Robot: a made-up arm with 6 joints.
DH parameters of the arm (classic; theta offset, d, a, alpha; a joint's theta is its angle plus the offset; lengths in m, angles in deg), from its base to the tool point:
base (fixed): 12.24 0 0.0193 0
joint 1: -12.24 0.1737 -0.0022 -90
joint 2: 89.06 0 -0.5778 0
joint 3: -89.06 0.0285 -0.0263 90
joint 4: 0 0.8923 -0.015 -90
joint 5: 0 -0.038 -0.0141 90
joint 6: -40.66 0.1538 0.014 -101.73
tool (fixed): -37.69 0.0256 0 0
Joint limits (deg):
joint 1: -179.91..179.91
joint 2: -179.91..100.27
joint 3: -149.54..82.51
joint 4: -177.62..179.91
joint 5: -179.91..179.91
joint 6: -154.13..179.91
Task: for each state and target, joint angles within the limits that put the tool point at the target. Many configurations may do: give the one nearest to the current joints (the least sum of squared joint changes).
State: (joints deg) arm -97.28 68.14 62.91 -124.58 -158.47 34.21
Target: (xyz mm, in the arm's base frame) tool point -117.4 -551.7 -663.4
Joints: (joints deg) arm -113.18 99.16 80.86 -127.13 -158.93 34.92
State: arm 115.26 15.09 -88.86 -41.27 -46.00 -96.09
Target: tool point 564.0 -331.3 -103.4
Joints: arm 152.07 -8.82 -128.96 -32.20 -46.68 -96.70
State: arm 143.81 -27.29 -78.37 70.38 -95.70 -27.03
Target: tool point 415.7 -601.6 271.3
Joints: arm 112.98 -0.10 -119.92 61.50 -113.58 -25.45
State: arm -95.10 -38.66 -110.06 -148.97 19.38 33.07
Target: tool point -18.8 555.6 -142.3
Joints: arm -85.85 -5.26 -140.46 -148.14 35.66 30.81
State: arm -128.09 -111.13 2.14 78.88 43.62 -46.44
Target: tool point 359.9 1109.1 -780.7
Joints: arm -99.95 -114.98 -25.99 80.36 67.04 -43.92
